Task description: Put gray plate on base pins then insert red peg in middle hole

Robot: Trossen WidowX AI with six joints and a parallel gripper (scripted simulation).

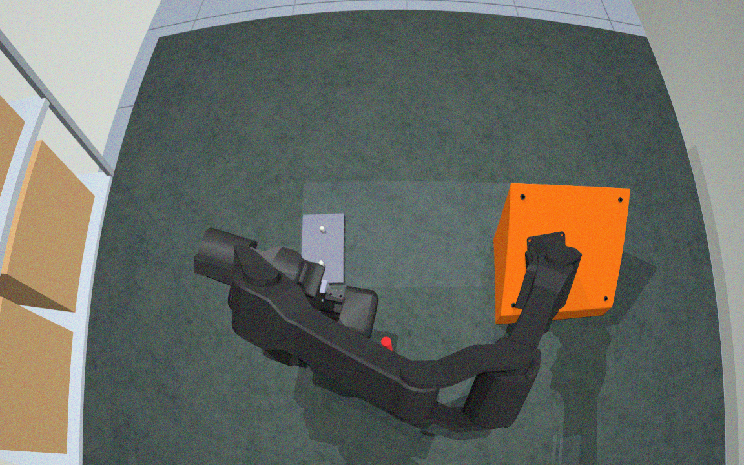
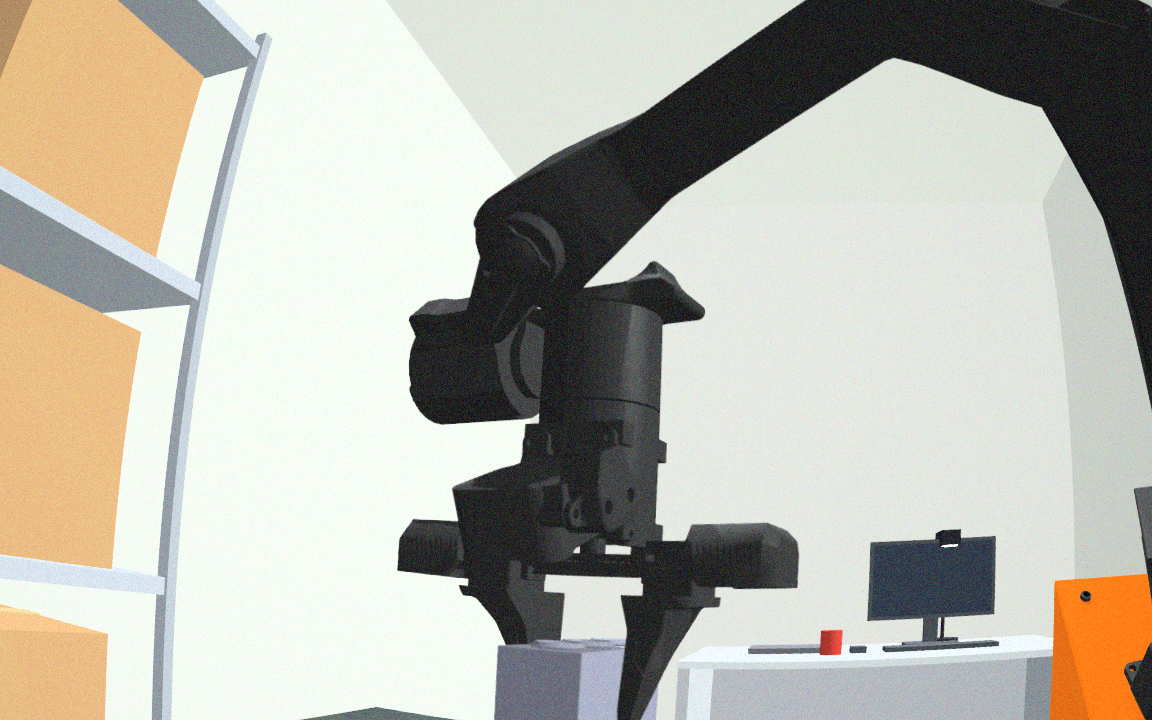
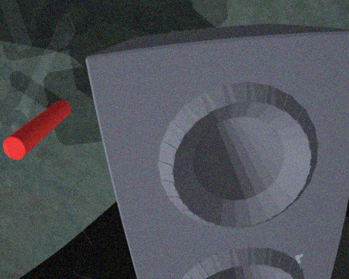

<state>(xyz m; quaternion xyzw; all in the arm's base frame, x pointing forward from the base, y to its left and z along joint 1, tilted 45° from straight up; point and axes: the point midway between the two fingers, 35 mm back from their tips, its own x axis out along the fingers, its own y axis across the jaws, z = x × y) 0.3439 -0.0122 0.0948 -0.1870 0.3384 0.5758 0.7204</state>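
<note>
Right now the gray base is 150 mm to the right of my gripper tip, 130 mm below it and 10 mm behind it. Round my gripper tip: gray plate 30 mm above; then red peg 100 mm below, 100 mm behind, 30 mm to the left.
</note>
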